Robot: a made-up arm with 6 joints.
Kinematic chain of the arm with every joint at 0, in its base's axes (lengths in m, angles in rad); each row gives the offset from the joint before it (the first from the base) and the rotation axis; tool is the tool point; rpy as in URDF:
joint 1: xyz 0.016 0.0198 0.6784 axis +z
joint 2: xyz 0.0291 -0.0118 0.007 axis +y
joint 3: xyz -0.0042 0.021 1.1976 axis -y
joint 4: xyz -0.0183 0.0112 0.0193 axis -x
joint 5: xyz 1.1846 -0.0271 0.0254 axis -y
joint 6: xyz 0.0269 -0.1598 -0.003 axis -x
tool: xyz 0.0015 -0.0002 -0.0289 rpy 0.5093 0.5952 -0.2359
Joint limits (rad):
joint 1: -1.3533..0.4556
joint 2: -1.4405..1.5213
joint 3: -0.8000..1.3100
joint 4: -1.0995..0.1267
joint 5: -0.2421..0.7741
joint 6: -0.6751..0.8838
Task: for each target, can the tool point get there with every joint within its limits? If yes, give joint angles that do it. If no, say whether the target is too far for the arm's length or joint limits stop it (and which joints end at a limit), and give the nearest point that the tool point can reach.
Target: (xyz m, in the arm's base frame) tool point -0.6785 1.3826 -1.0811
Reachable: no: joint limits stop it (at a limit: joint 1, joint 2, joint 4) | nearest point 0.5325 0.2154 -0.2403 | short by 1.880 m
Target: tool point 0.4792 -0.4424 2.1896
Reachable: yes | joints -0.6227 -0.4337 0.0338 -0.8430 -0.0804 0.3409
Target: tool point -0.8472 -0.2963 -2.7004
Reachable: no: too far | nearest point 0.0266 -0.8558 -0.4017 | short by 2.522 m
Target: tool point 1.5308 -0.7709 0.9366
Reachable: yes | joints -0.3911 0.6339 0.0705 -0.5923 0.2329 0.6655
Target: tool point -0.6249 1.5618 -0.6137
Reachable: no: joint limits stop it (at a limit: joint 1, joint 2, joint 4, joint 5) | nearest point 0.4559 0.1794 -0.1738 | short by 1.809 m
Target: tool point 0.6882 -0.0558 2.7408
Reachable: yes | joints 0.0578 -0.1667 0.7444 -0.9205 0.6244 0.4101
